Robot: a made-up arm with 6 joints. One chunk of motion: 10 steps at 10 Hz.
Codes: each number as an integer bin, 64 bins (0 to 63) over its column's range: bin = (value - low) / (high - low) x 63, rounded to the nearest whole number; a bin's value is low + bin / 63 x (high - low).
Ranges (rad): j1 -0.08..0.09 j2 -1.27..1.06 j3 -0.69..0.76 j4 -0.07..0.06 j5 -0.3..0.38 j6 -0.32..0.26
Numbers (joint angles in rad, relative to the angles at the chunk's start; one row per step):
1: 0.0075 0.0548 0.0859 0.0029 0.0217 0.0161
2: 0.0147 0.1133 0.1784 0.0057 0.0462 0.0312
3: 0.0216 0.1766 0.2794 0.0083 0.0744 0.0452
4: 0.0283 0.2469 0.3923 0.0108 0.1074 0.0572
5: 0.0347 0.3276 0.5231 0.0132 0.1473 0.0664
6: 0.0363 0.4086 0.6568 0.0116 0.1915 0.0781
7: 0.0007 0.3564 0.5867 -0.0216 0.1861 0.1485
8: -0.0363 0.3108 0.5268 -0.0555 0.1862 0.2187
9: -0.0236 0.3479 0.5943 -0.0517 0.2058 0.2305
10: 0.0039 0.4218 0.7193 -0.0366 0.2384 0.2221
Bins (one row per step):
1: 32 36 34 35 30 37
2: 35 37 38 37 32 38
3: 38 39 42 38 35 40
4: 40 41 47 39 38 41
5: 43 43 53 40 41 42
6: 43 45 59 40 46 43
7: 30 44 55 23 45 51
8: 16 43 53 7 45 59
9: 21 44 56 9 47 60
10: 31 46 61 16 50 59

